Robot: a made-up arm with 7 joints.
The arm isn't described. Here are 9 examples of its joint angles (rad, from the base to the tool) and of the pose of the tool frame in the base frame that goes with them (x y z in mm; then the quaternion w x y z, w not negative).
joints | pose
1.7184 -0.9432 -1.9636 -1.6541 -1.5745 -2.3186 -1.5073 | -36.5 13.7 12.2 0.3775 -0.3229 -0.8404 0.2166
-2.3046 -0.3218 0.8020 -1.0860 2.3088 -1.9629 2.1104 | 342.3 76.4 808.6 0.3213 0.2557 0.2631 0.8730
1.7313 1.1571 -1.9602 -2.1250 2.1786 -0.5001 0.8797 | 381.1 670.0 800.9 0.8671 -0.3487 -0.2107 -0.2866
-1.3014 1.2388 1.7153 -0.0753 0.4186 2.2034 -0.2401 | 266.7 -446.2 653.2 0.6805 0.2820 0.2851 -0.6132
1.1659 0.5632 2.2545 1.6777 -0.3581 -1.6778 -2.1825 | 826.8 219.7 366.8 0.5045 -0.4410 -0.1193 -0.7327
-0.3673 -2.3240 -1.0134 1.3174 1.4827 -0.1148 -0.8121 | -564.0 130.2 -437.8 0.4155 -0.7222 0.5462 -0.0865
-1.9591 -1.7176 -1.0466 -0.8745 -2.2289 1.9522 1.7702 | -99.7 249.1 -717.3 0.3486 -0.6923 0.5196 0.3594
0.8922 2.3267 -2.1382 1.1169 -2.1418 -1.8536 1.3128 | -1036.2 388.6 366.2 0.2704 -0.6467 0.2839 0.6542
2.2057 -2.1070 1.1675 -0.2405 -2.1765 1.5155 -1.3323 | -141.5 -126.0 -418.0 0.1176 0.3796 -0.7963 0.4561
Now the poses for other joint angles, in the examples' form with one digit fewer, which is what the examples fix.
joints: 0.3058 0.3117 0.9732 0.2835 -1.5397 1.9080 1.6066
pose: -278 226 -117 0.173 -0.315 0.759 0.543
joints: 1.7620 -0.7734 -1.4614 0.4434 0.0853 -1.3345 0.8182
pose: -20 416 794 0.560 -0.186 -0.757 -0.282
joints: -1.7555 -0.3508 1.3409 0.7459 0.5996 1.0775 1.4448
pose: 377 -390 163 0.209 -0.536 0.466 -0.672
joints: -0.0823 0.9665 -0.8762 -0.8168 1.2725 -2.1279 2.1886
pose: -658 -709 -115 0.309 0.906 0.006 -0.290
